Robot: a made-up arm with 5 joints.
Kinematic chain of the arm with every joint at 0, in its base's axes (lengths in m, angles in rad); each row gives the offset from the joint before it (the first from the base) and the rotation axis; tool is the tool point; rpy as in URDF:
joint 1: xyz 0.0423 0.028 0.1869 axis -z
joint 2: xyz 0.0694 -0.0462 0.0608 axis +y
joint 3: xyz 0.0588 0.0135 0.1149 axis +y
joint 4: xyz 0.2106 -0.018 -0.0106 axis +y
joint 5: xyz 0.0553 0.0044 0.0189 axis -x
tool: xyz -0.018 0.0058 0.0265 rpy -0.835 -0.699 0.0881
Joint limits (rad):
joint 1: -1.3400..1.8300
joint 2: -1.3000..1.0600
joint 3: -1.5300..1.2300
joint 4: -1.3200..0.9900
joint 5: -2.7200..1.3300
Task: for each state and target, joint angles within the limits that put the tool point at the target. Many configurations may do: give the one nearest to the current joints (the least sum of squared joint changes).
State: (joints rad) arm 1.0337 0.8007 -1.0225 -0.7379 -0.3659
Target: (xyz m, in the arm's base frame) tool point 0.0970 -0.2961 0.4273
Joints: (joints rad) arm 1.2521 0.7368 -1.2926 -1.1278 -0.3380
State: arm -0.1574 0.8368 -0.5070 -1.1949 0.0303
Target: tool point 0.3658 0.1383 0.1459
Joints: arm -0.4438 1.0241 -0.1517 -1.3200 0.0462
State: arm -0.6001 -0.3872 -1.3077 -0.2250 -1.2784
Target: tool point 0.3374 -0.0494 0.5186
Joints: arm 0.0270 0.2164 -0.9127 -0.6231 -1.2346
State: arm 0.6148 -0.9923 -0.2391 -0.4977 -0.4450
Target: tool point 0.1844 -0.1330 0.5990
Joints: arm 0.5989 -0.3743 -0.5710 0.1554 -0.4603
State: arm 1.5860 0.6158 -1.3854 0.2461 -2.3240
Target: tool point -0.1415 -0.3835 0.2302
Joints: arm 1.8300 0.9720 -0.8849 0.3188 -2.0897
